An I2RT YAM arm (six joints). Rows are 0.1 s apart.
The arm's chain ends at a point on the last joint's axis. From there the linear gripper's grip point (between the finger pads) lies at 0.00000 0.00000 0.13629 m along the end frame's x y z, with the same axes.
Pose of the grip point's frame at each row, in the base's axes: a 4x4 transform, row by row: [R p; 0 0 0 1], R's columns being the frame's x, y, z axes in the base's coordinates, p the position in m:
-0.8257, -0.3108, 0.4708, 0.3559; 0.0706, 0.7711, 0.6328, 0.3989; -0.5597, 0.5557, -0.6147, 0.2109; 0, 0, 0, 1
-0.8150, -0.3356, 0.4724, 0.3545; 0.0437, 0.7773, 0.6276, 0.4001; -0.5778, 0.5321, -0.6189, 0.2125; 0, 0, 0, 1
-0.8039, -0.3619, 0.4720, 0.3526; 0.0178, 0.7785, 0.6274, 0.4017; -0.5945, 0.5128, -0.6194, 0.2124; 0, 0, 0, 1
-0.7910, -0.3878, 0.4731, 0.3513; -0.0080, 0.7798, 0.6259, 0.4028; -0.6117, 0.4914, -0.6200, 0.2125; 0, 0, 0, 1
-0.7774, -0.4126, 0.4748, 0.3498; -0.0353, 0.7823, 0.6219, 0.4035; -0.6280, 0.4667, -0.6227, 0.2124; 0, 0, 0, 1
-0.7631, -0.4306, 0.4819, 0.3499; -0.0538, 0.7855, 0.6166, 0.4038; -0.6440, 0.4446, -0.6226, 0.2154; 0, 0, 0, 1
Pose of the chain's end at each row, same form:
-0.8257, -0.3108, 0.4708, 0.2917; 0.0706, 0.7711, 0.6328, 0.3127; -0.5597, 0.5557, -0.6147, 0.2947; 0, 0, 0, 1
-0.8150, -0.3356, 0.4724, 0.2901; 0.0437, 0.7773, 0.6276, 0.3146; -0.5778, 0.5321, -0.6189, 0.2968; 0, 0, 0, 1
-0.8039, -0.3619, 0.4720, 0.2883; 0.0178, 0.7785, 0.6274, 0.3162; -0.5945, 0.5128, -0.6194, 0.2968; 0, 0, 0, 1
-0.7910, -0.3878, 0.4731, 0.2868; -0.0080, 0.7798, 0.6259, 0.3175; -0.6117, 0.4914, -0.6200, 0.2970; 0, 0, 0, 1
-0.7774, -0.4126, 0.4748, 0.2851; -0.0353, 0.7823, 0.6219, 0.3187; -0.6280, 0.4667, -0.6227, 0.2973; 0, 0, 0, 1
-0.7631, -0.4306, 0.4819, 0.2842; -0.0538, 0.7855, 0.6166, 0.3198; -0.6440, 0.4446, -0.6226, 0.3003; 0, 0, 0, 1

